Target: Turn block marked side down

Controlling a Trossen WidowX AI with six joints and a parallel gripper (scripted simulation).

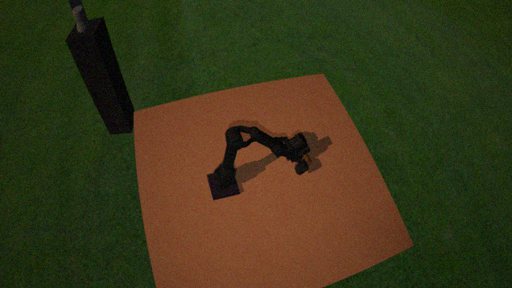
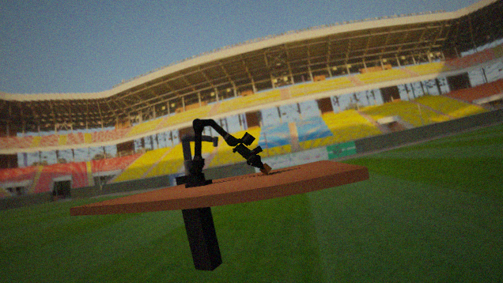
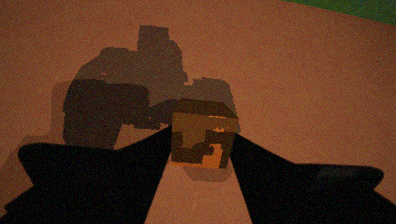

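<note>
Now: the block 1 cm below my gripper tip and 1 cm behind it.
</note>
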